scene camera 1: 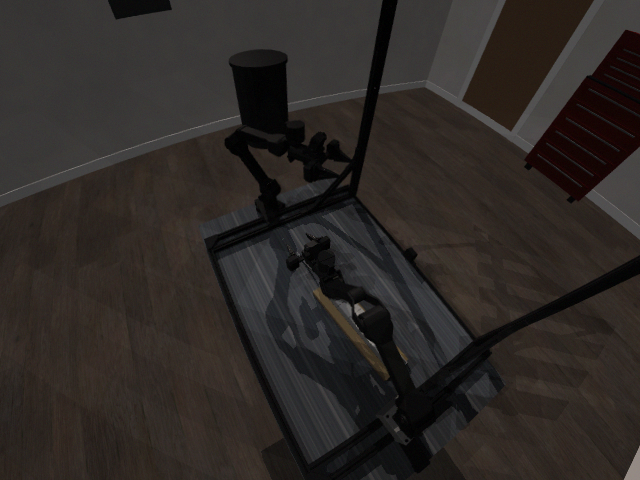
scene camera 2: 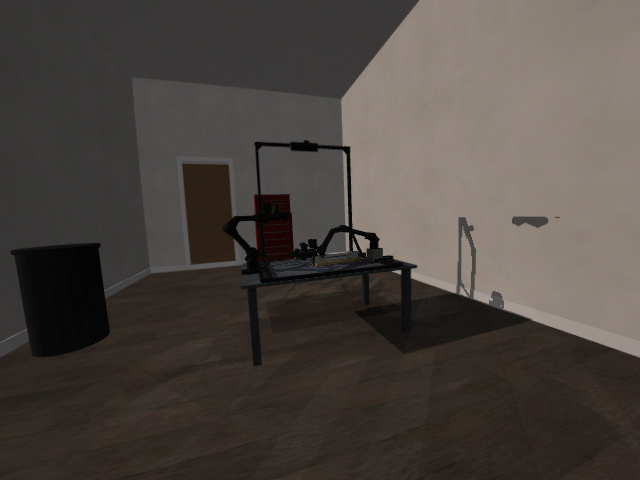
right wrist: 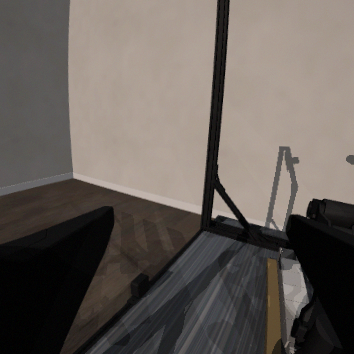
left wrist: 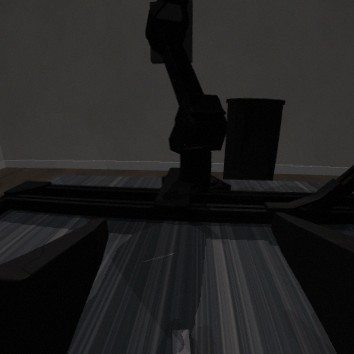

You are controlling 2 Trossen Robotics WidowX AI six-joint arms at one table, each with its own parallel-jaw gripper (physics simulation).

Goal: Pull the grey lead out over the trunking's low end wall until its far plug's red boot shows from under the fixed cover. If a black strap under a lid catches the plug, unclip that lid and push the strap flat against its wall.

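Seen in the pictures: left gripper, fingertip midpoint: (scene camera 1: 296, 238) (scene camera 2: 289, 255) (left wrist: 190, 224); right gripper, fingertip midpoint: (scene camera 1: 345, 168) (scene camera 2: 287, 215) (right wrist: 202, 219); left arm's base at its link origin: (scene camera 1: 406, 418) (scene camera 2: 374, 248); right arm's base at its link origin: (scene camera 1: 270, 205) (scene camera 2: 252, 269) (left wrist: 194, 179).
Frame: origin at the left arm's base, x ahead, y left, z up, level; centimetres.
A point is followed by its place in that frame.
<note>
The trunking (scene camera 1: 351, 332) {z -7.5, x 30.4, y -5.4 cm} (right wrist: 272, 305) {z -7.5, x 32.0, y -13.6 cm} (scene camera 2: 337, 262) {z -8.9, x 33.0, y -3.8 cm} lies on the table, a long channel with yellow-brown walls; my left arm covers much of it in scene camera 1. A small pale grey end (left wrist: 181, 340) {z -9.1, x 69.5, y -8.6 cm}, seemingly of the grey lead, shows low between the left fingers in the left wrist view, touching neither. My left gripper (left wrist: 190, 224) {z 0.0, x 70.3, y -9.0 cm} (scene camera 1: 299, 241) {z 0.0, x 70.3, y -9.0 cm} is wide open, low over the table beyond the trunking's upper-left end in scene camera 1. My right gripper (right wrist: 202, 219) {z 30.1, x 66.3, y -25.6 cm} (scene camera 1: 344, 168) {z 30.1, x 66.3, y -25.6 cm} is open and empty, raised beyond the table's far end. The red boot, black straps and lid clips cannot be made out.
The table (scene camera 1: 248, 289) {z -9.9, x 66.6, y 16.3 cm} has a dark frame round its edge. Upright posts (scene camera 1: 373, 93) {z 43.5, x 82.3, y -50.3 cm} (right wrist: 217, 100) {z 43.7, x -1.4, y -40.9 cm} with slanted braces rise at its two ends. A black bin (scene camera 1: 261, 93) (scene camera 2: 61, 299) and a red tool cabinet (scene camera 1: 589, 116) stand off on the floor.
</note>
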